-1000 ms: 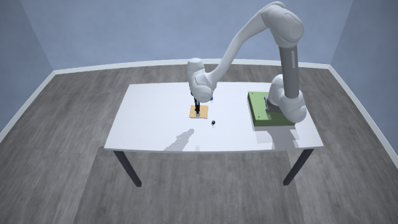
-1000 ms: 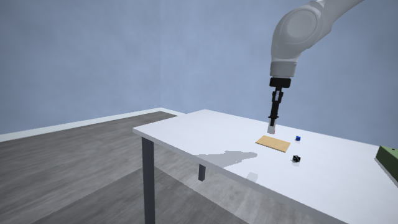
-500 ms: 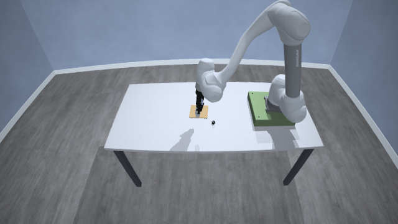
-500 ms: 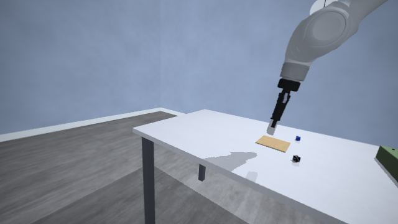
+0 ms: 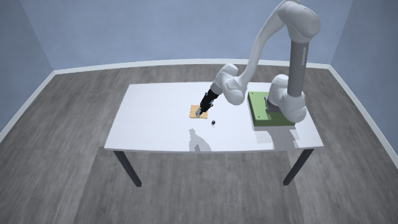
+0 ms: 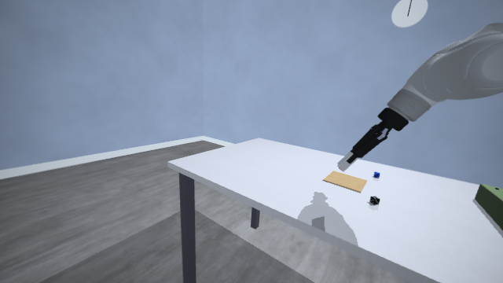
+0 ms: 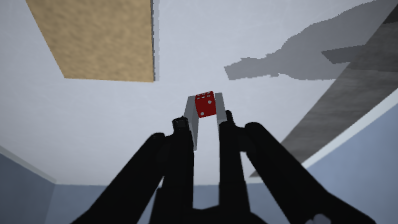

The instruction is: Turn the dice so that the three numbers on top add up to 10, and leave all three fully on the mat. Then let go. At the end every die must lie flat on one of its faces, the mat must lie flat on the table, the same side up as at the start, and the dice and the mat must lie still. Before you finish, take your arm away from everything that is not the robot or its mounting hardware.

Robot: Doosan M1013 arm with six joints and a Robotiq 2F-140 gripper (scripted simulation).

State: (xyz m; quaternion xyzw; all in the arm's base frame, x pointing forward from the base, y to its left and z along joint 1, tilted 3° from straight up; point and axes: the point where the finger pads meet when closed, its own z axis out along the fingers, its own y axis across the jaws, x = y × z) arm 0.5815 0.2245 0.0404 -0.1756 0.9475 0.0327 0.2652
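Now: hand 20 mm above the red die and 10 mm short of it. Also, from my hand: black die 110 mm below, 100 mm behind, 20 mm to the right; blue die 290 mm to the right, 110 mm below, 50 mm behind; tan mat 130 mm to the right, 120 mm below, 30 mm ahead.
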